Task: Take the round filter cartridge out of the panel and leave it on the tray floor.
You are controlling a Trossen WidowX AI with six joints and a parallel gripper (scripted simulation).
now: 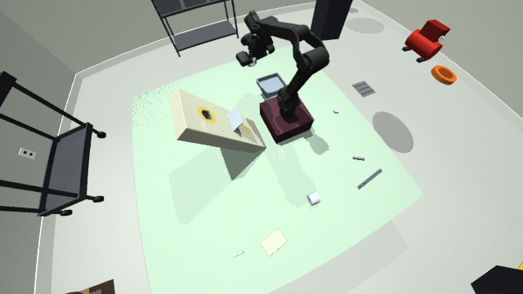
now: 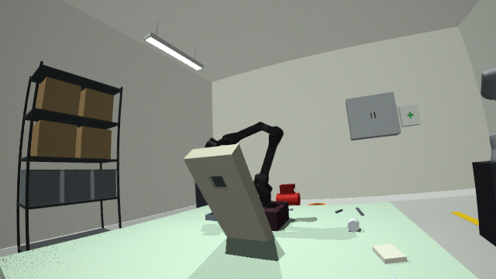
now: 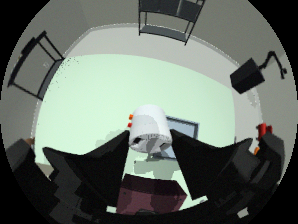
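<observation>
Right now my gripper tip is 120 mm past the blue-grey tray, 20 mm to the left of it and 200 mm above it. From my gripper tip the other things lie so: round filter cartridge right at my gripper tip; then small white pin 270 mm ahead, 810 mm to the left, 210 mm below; then cream pad 120 mm ahead, 800 mm to the left, 210 mm below.
</observation>
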